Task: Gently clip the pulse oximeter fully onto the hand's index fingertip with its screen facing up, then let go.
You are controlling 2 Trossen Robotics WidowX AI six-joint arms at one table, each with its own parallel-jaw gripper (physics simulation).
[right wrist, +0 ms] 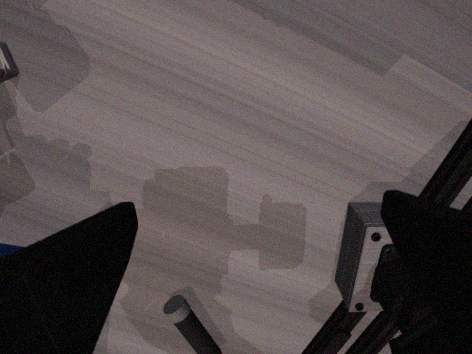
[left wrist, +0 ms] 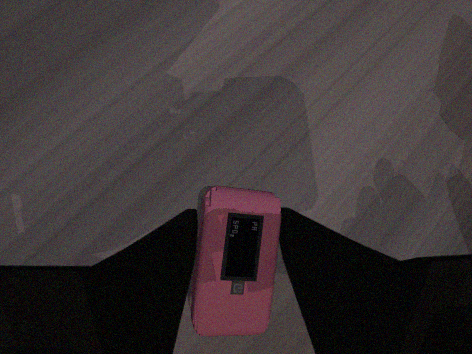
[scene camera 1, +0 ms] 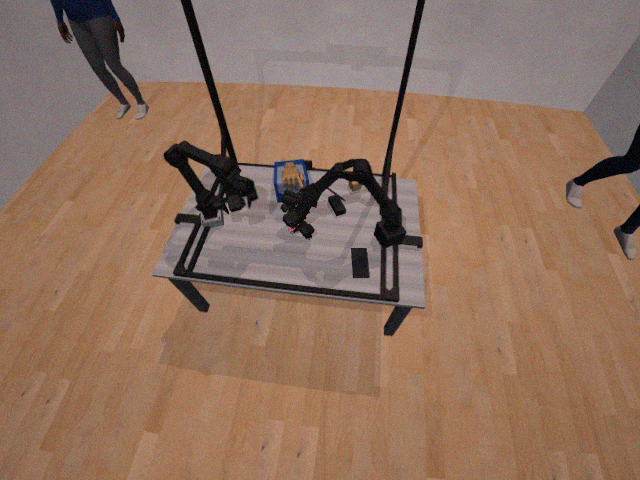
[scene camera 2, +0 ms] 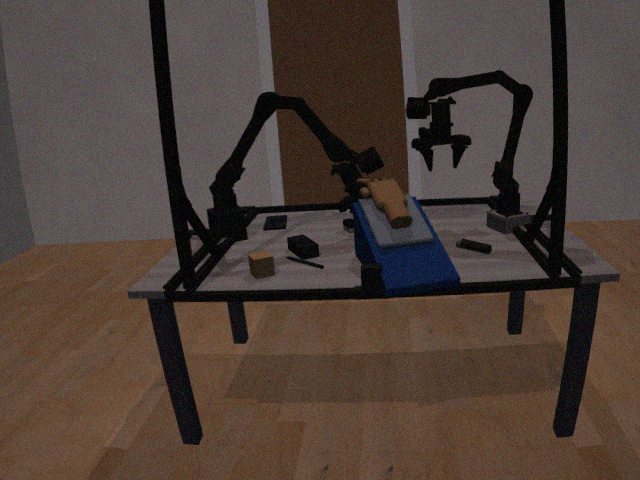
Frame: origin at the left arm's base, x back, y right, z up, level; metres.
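Seen in the pictures: left gripper, fingertip midpoint: (left wrist: 237,218) (scene camera 1: 291,229); right gripper, fingertip midpoint: (right wrist: 259,208) (scene camera 1: 239,210) (scene camera 2: 442,169); left arm's base, origin of the base link: (scene camera 1: 391,227) (scene camera 2: 225,209); right arm's base, origin of the base link: (right wrist: 408,272) (scene camera 1: 210,213) (scene camera 2: 508,212).
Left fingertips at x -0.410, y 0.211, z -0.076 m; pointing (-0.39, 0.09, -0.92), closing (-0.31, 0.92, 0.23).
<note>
Offsets run from my left fingertips to a thing's middle.
The pink pulse oximeter {dx +0.016, dy +0.002, dz -0.002 m} (scene camera 1: 292,227) (left wrist: 232,315) has its dark screen facing up in the left wrist view. My left gripper (scene camera 1: 293,223) (left wrist: 237,218) is shut on its long sides, low over the table; whether the oximeter touches the table I cannot tell. The tan hand (scene camera 1: 292,173) (scene camera 2: 388,197) lies on a grey pad on the blue wedge (scene camera 1: 278,188) (scene camera 2: 416,273), apart from the oximeter, fingers toward the front of scene camera 1. In scene camera 2 the left fingertips are partly hidden. My right gripper (scene camera 1: 238,206) (scene camera 2: 443,167) (right wrist: 259,208) is open and empty, high above the table.
A small black object {dx +0.063, dy -0.048, dz -0.002 m} (scene camera 1: 307,230) (scene camera 2: 348,223) is close beside the left gripper. A black box {dx +0.262, dy +0.060, dz -0.001 m} (scene camera 1: 337,205) (scene camera 2: 303,246), a pen {dx +0.293, dy +0.140, dz -0.014 m} (scene camera 2: 305,261), a wooden cube {dx +0.409, dy +0.155, dz +0.006 m} (scene camera 1: 354,185) (scene camera 2: 261,264), a flat black slab {dx +0.229, dy -0.279, dz -0.015 m} (scene camera 1: 360,262) (scene camera 2: 275,222) and a dark cylinder {dx -0.124, dy +0.318, dz -0.005 m} (scene camera 2: 474,245) (right wrist: 197,332) lie on the table.
</note>
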